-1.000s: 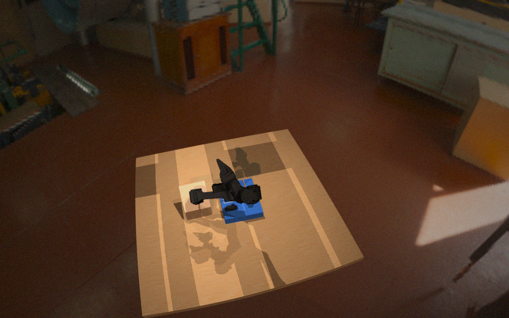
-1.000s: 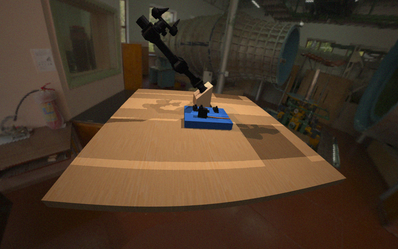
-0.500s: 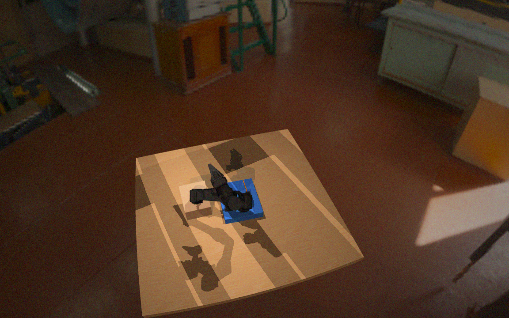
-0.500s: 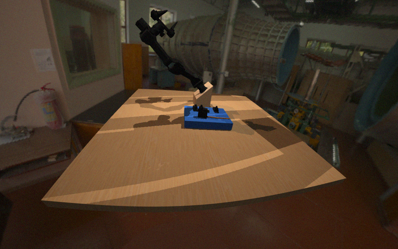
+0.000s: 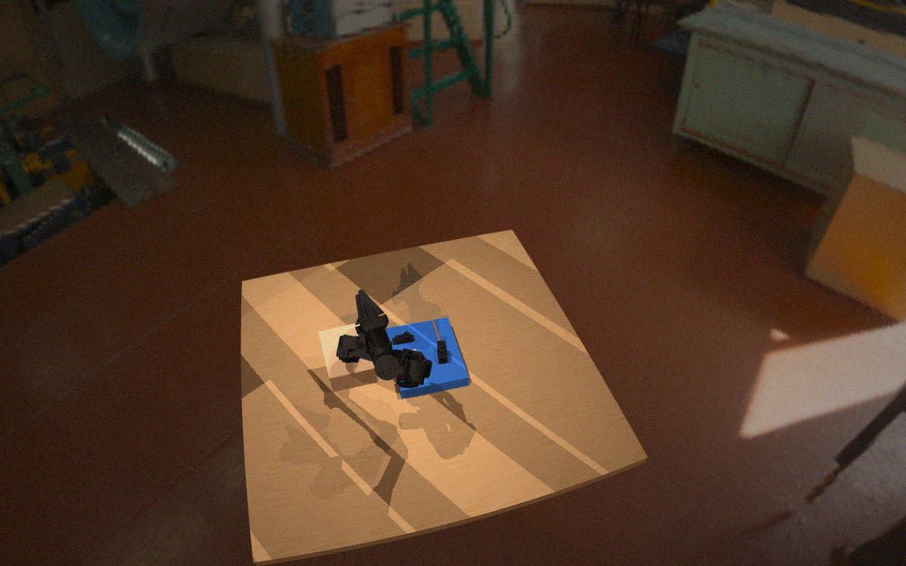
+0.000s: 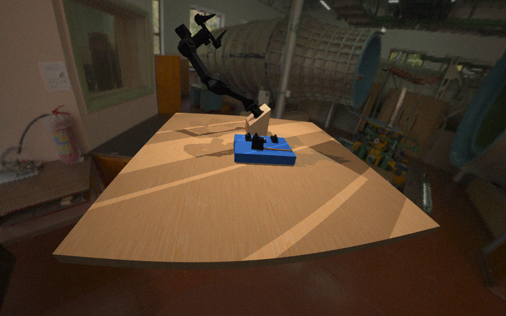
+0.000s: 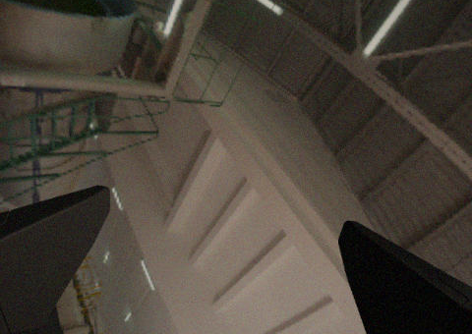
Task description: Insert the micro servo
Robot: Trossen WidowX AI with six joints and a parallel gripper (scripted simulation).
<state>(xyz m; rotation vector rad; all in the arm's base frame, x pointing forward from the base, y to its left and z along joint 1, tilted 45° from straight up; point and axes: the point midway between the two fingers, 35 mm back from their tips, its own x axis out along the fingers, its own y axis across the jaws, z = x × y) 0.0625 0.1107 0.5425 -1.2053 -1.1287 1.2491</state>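
The blue deck lies 61 cm below my gripper tip, 28 cm ahead of it and 22 cm to the left of it.
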